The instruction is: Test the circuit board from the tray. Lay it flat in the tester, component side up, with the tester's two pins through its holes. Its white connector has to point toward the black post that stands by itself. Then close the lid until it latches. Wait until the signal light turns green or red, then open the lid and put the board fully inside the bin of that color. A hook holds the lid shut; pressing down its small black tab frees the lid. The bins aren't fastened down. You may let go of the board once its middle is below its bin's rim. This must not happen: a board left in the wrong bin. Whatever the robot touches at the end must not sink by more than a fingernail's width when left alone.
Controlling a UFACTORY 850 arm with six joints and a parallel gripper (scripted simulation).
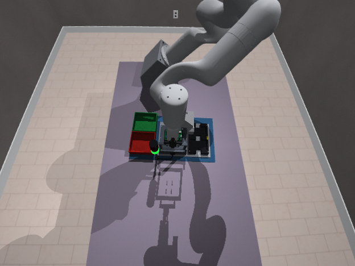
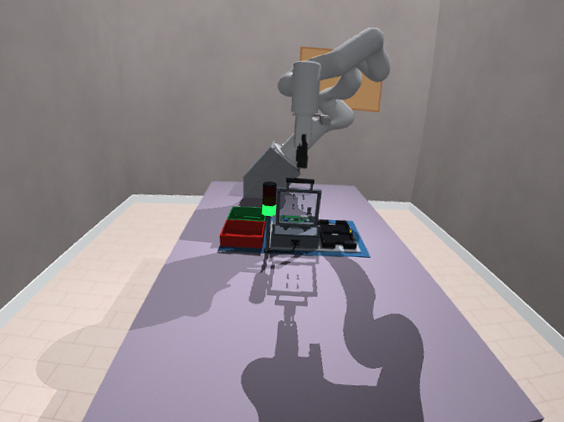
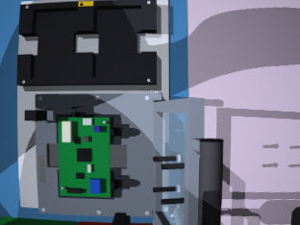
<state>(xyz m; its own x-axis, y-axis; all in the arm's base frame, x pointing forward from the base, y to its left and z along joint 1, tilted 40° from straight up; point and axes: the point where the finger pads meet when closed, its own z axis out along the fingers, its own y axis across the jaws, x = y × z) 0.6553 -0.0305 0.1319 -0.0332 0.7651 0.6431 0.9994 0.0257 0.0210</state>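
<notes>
My hand is 260 mm above the green circuit board and 120 mm past it. From my hand the other things lie so: clear lid: 150 mm below, 10 mm behind; red bin: 320 mm below, 200 mm to the right, 70 mm behind; tester nest: 260 mm below, 120 mm behind.
</notes>
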